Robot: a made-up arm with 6 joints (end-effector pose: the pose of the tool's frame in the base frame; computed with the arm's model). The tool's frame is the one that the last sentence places. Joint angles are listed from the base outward.
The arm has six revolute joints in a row. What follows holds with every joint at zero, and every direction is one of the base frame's.
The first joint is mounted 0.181 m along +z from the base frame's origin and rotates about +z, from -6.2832 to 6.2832 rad.
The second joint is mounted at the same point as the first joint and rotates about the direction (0, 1, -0.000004), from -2.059 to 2.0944 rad.
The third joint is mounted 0.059 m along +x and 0.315 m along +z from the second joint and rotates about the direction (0, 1, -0.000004), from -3.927 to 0.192 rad.
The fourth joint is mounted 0.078 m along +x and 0.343 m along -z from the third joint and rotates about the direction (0, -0.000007, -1), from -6.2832 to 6.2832 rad.
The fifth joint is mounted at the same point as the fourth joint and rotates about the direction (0, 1, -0.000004), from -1.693 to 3.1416 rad.
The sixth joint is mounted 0.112 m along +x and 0.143 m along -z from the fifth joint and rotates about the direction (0, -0.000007, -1), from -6.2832 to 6.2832 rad.
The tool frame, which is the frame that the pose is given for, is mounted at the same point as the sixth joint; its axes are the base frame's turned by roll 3.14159, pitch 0 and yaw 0 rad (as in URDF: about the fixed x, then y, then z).
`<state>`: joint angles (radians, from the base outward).
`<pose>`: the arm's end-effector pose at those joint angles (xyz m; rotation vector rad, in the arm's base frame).
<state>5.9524 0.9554 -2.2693 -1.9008 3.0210 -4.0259</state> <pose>0.4610 -0.2867 0.3758 -0.7346 -1.0788 0.6626</pose>
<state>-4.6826 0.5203 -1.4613 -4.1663 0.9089 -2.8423</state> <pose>-0.0580 0.6854 0.2007 -0.2839 -1.6672 -0.9689</pose>
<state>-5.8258 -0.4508 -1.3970 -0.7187 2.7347 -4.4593</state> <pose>0.2021 -0.0175 0.5198 1.2451 -1.7450 0.1778</pose>
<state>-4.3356 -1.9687 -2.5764 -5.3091 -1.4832 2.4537</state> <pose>0.3309 -0.4939 -0.0073 -2.4051 0.5677 -1.2516</pose>
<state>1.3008 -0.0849 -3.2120 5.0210 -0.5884 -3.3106</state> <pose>-0.2007 -0.1090 0.8747 0.2092 -0.6169 -0.1694</pose>
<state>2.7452 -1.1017 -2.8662 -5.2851 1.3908 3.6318</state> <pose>0.5281 -0.3310 0.6912 1.1002 0.7669 -2.2631</pose>
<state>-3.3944 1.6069 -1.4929 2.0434 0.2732 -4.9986</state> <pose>-0.2757 0.1349 -0.4022 2.8252 -0.6512 -0.0276</pose>
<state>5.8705 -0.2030 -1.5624 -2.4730 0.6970 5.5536</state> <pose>0.4501 -0.2011 0.6839 0.4846 0.7512 -0.7209</pose>
